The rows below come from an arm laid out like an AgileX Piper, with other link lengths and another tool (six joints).
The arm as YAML. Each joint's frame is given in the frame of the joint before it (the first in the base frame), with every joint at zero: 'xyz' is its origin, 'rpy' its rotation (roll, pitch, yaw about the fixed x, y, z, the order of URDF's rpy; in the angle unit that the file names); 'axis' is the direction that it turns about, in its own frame. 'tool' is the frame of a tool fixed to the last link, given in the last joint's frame.
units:
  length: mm
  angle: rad
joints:
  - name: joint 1
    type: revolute
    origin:
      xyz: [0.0, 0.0, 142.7]
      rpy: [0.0, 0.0, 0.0]
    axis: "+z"
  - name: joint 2
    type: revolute
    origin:
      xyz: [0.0, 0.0, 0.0]
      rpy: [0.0, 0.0, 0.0]
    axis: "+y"
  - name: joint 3
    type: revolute
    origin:
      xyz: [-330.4, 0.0, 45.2]
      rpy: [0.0, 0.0, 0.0]
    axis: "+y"
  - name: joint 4
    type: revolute
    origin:
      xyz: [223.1, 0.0, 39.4]
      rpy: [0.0, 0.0, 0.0]
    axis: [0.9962, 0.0, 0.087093]
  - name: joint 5
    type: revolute
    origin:
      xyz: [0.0, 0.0, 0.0]
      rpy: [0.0, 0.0, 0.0]
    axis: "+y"
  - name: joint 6
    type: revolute
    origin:
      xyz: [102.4, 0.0, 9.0]
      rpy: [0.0, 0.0, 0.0]
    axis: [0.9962, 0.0, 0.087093]
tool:
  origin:
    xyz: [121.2, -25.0, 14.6]
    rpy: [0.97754, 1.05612, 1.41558]
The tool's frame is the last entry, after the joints.
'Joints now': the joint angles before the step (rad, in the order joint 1, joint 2, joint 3, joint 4, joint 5, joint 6). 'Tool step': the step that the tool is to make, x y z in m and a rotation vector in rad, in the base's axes. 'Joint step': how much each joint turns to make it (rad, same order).
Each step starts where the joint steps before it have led.
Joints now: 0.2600, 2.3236, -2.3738, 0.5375, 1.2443, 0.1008
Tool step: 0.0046, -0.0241, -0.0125, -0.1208, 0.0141, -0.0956
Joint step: 0.0135, -0.0004, 0.0007, -0.1617, -0.0003, 0.1088
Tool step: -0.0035, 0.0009, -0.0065, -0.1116, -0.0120, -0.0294
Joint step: 0.0558, 0.0006, -0.0012, -0.1455, 0.0006, 0.0768
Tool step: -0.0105, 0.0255, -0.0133, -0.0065, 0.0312, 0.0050
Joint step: 0.0541, 0.0221, -0.0012, -0.0186, -0.0005, 0.0532
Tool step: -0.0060, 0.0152, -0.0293, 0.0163, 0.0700, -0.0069
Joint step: 0.0168, 0.0515, -0.0003, 0.0299, 0.0010, 0.0299
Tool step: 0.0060, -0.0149, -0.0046, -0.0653, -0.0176, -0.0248
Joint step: 0.0001, 0.0054, -0.0005, -0.0755, 0.0001, 0.0222
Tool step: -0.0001, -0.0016, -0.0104, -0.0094, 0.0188, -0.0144
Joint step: -0.0001, 0.0159, 0.0035, -0.0069, -0.0008, 0.0151
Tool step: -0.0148, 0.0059, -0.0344, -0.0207, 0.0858, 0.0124
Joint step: 0.0143, 0.0334, 0.0529, 0.0143, 0.0003, 0.0020
